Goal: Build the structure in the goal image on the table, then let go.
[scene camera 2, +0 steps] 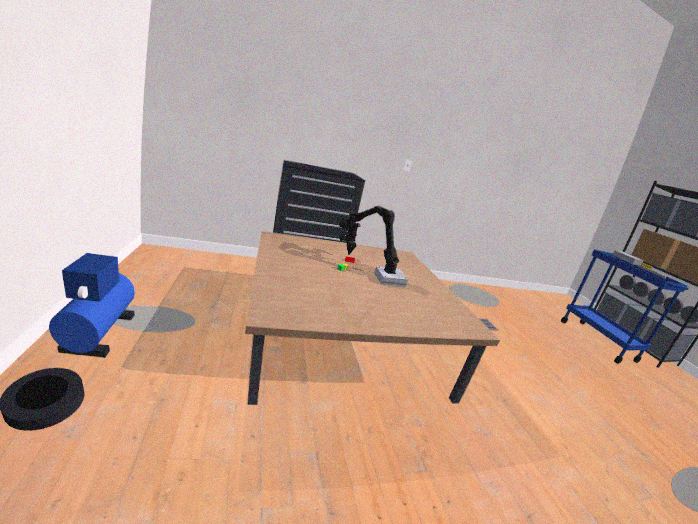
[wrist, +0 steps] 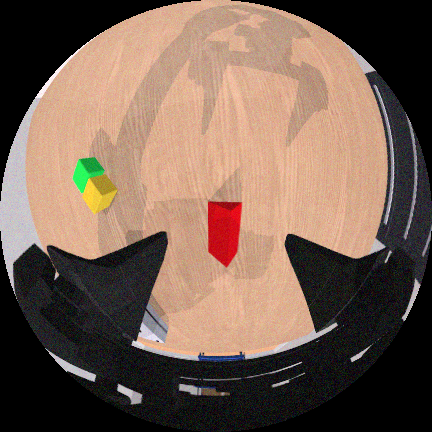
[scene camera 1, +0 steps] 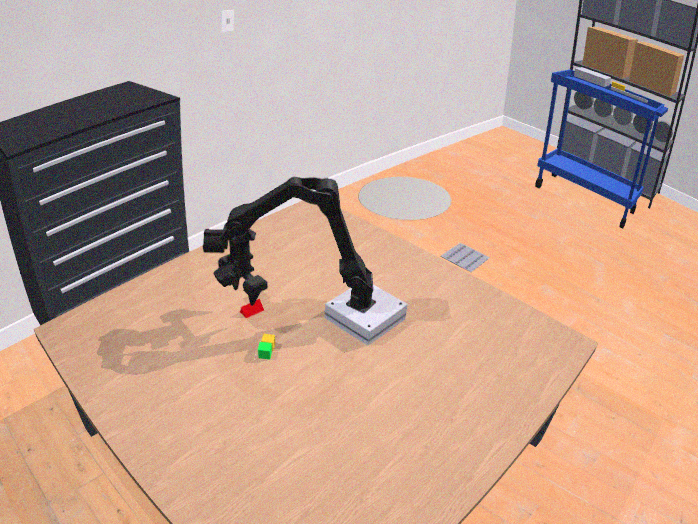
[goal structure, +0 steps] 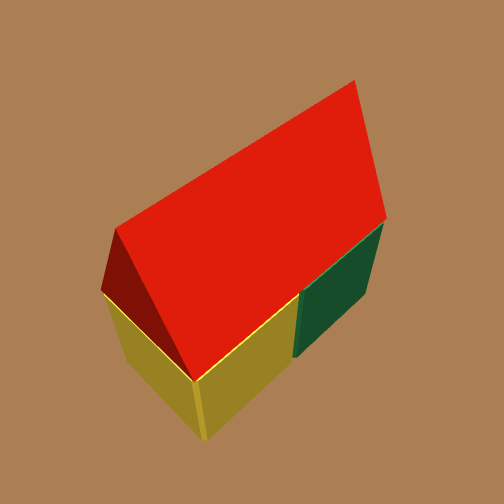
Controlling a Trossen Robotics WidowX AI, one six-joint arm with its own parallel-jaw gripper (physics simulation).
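Places are measured from the arm's base along level axes (x back, y right, z up), in centimetres.
Where they show: gripper, between the fingertips: (scene camera 2: 348, 252) (wrist: 228, 239) (scene camera 1: 244, 297); arm's base, origin of its link: (scene camera 2: 389, 271) (scene camera 1: 361, 303).
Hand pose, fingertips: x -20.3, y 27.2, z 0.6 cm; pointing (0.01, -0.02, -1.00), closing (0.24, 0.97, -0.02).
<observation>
Things, the pixels of their top centre, and the offset from my fingertips. Level surfaces: height alone.
- red block, centre of its top: (wrist: 220, 242) (scene camera 1: 252, 304) (scene camera 2: 350, 257) dx +2.2, dy -0.9, dz -3.2 cm
- table, height of its surface: dz -6.2 cm
- green cube, centre of its top: (wrist: 78, 175) (scene camera 1: 264, 346) (scene camera 2: 341, 265) dx -9.6, dy -16.5, dz -2.9 cm
- yellow cube, centre of its top: (wrist: 90, 196) (scene camera 1: 268, 337) (scene camera 2: 345, 264) dx -6.3, dy -14.9, dz -2.9 cm
A red block (scene camera 1: 252, 309) (scene camera 2: 350, 260) (wrist: 224, 225), longish and pointed like a triangular prism, lies on the table (scene camera 1: 394, 428) (scene camera 2: 360, 304) (wrist: 175, 100). A green cube (scene camera 1: 264, 350) (scene camera 2: 341, 267) (wrist: 81, 175) and a yellow cube (scene camera 1: 268, 338) (scene camera 2: 346, 266) (wrist: 100, 194) sit side by side on the table, touching or nearly so, apart from the red block. My gripper (scene camera 1: 244, 295) (scene camera 2: 350, 252) (wrist: 228, 239) is wide open and empty, pointing down above the red block. In the wrist view the red block shows between the two fingers, with table visible on both sides of it.
The arm's grey base (scene camera 1: 366, 313) (scene camera 2: 391, 275) stands on the table, to the right of the blocks in both scene views. A black drawer cabinet (scene camera 1: 112, 197) (scene camera 2: 321, 200) stands behind the table. A blue cart (scene camera 1: 592, 177) stands on the floor at the right.
</observation>
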